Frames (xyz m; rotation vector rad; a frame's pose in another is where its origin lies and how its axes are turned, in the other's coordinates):
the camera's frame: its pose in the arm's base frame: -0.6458 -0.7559 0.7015 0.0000 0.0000 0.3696
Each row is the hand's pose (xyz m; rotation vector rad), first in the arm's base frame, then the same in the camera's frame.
Working: the arm's base frame: its pose in the camera's frame: 0.8753 0.4716 -0.7015 0.0000 0.0000 -0.3696

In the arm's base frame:
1: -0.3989 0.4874 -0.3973 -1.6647 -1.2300 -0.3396
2: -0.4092 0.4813 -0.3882 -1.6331 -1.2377 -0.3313
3: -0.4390 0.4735 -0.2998 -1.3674 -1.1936 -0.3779
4: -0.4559 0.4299 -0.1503 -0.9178 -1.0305 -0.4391
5: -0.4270 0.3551 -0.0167 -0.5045 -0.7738 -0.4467
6: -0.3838 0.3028 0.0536 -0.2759 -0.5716 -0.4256
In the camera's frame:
1: 0.6794 1.0702 -1.0988 -1.8907 -0.9169 -0.5640
2: 0.6676 1.0682 -1.0897 -1.8602 -0.9303 -0.5589
3: 0.6369 1.0717 -1.0013 -1.5897 -0.9375 -0.6377
4: 0.6054 1.0371 -0.8518 -1.1125 -0.8605 -0.7466
5: 0.6054 0.9569 -0.7182 -0.6506 -0.6810 -0.7890
6: 0.6268 0.8926 -0.6479 -0.3834 -0.5209 -0.7824

